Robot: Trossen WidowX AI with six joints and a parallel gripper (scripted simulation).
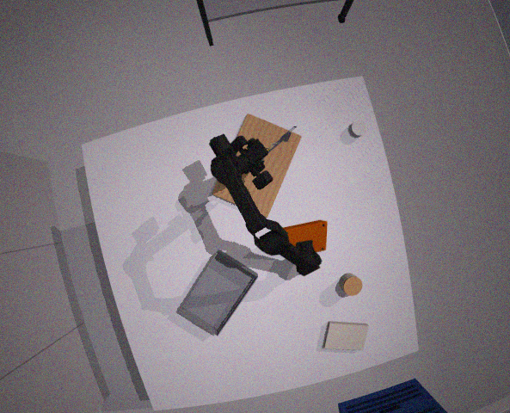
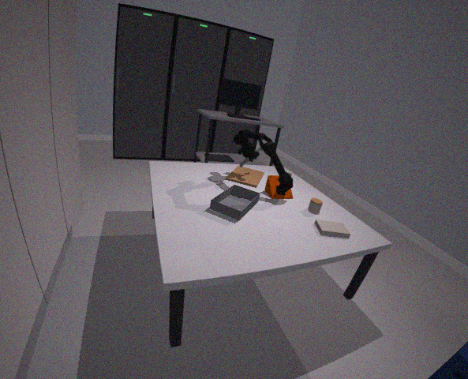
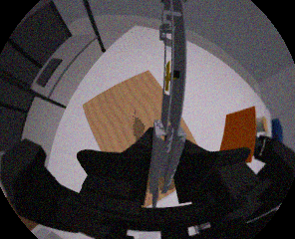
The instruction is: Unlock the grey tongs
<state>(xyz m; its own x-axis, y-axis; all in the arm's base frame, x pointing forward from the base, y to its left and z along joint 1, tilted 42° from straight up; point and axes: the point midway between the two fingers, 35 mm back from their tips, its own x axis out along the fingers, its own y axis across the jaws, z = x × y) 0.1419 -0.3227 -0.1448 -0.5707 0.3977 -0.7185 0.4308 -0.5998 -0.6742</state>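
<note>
My gripper tip is now 2 cm short of the wooden board and 12 cm above it. Also, from my gripper tip: grey roasting tin 24 cm ahead, 49 cm to the left, 10 cm below; cork-topped pot 29 cm behind, 53 cm to the left, 10 cm below; pale flat block 26 cm behind, 77 cm to the left, 12 cm below.
</note>
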